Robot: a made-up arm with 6 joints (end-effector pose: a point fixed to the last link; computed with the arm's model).
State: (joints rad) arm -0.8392 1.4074 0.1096 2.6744 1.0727 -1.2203
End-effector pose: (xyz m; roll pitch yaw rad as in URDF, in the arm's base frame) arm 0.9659 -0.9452 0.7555 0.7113 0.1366 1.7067
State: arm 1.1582 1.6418 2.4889 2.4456 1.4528 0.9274
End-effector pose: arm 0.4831 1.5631 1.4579 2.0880 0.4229 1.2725
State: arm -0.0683 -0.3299 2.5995 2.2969 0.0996 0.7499
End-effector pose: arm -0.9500 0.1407 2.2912 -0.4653 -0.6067 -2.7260
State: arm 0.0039 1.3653 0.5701 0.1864 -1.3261 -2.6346
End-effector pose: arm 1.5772 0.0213 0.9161 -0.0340 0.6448 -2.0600
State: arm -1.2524 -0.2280 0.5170 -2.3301 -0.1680 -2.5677
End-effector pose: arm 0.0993 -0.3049 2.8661 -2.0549 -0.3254 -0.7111
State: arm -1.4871 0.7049 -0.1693 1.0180 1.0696 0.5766
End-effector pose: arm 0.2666 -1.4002 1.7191 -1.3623 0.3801 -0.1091
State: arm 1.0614 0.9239 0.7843 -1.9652 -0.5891 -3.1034
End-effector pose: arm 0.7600 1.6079 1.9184 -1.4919 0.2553 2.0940
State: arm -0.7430 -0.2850 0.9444 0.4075 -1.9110 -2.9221
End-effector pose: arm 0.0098 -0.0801 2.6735 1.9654 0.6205 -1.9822
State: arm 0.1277 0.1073 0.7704 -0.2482 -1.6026 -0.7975
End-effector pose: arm 0.7077 0.1742 2.5342 0.7437 0.3017 0.4655
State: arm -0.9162 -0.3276 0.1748 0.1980 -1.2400 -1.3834
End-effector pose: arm 0.1844 -0.2789 2.4494 0.7856 0.1206 -1.2528
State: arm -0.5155 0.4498 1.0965 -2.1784 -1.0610 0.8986
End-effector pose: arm 0.9654 -0.3526 2.7356 -0.8201 -1.0478 1.8256
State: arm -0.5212 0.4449 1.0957 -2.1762 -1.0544 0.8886
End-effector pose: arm 0.9579 -0.3557 2.7395 -0.8136 -1.0543 1.8156
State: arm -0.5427 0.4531 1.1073 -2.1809 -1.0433 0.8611
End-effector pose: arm 0.9556 -0.3816 2.7376 -0.7971 -1.0785 1.7944
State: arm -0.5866 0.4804 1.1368 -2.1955 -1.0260 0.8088
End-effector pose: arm 0.9583 -0.4411 2.7265 -0.7656 -1.1278 1.7570
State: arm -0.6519 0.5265 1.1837 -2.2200 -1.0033 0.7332
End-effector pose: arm 0.9603 -0.5345 2.7047 -0.7188 -1.2006 1.7039
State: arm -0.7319 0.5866 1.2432 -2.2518 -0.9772 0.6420
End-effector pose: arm 0.9531 -0.6532 2.6724 -0.6585 -1.2893 1.6377
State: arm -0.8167 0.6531 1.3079 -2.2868 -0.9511 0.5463
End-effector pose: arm 0.9315 -0.7815 2.6322 -0.5849 -1.3824 1.5601
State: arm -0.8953 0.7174 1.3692 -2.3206 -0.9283 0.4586
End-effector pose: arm 0.8980 -0.9013 2.5890 -0.4862 -1.4677 1.4600
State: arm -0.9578 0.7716 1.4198 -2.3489 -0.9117 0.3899
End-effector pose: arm 0.8623 -0.9968 2.5493 -0.2615 -1.5339 1.2361
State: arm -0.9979 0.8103 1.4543 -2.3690 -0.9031 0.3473
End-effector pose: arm 0.8362 -1.0596 2.5187 1.6887 -1.5586 -0.7119
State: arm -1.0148 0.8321 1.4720 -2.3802 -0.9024 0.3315
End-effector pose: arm 0.8265 -1.0897 2.5003 2.3022 -1.5446 -1.3229
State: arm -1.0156 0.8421 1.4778 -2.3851 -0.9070 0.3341
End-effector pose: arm 0.8302 -1.0978 2.4908 2.3682 -1.5445 -1.3864
